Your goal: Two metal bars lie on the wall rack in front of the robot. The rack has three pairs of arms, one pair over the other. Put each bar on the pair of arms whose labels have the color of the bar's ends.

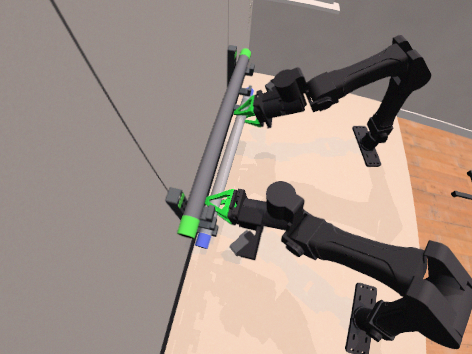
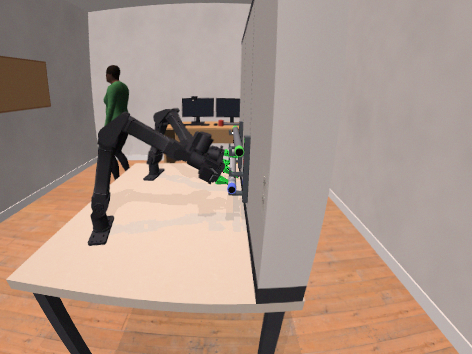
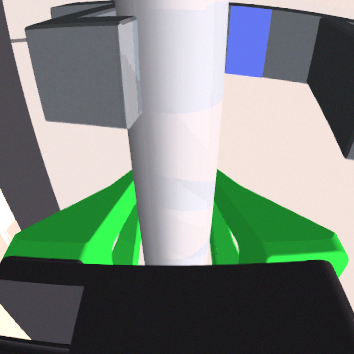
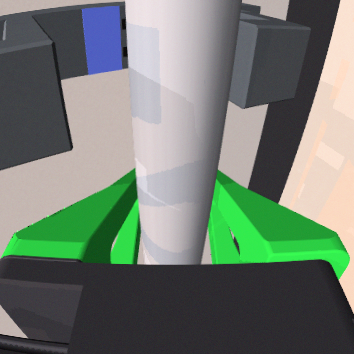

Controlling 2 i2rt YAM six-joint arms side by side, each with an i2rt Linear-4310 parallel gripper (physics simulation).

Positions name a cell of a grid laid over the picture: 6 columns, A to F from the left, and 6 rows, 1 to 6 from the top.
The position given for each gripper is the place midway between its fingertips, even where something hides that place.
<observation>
In view: the left gripper (image 1: C4), the right gripper (image 1: D2), a blue-ended bar (image 1: C4), a grey wall panel (image 2: D2) and a rack upright (image 4: A1).
The blue-ended bar shows as well in image 3 (image 3: C3) and in image 4 (image 4: D2). The left gripper shows as well in image 3 (image 3: C3). The right gripper also shows in image 4 (image 4: C4).
</observation>
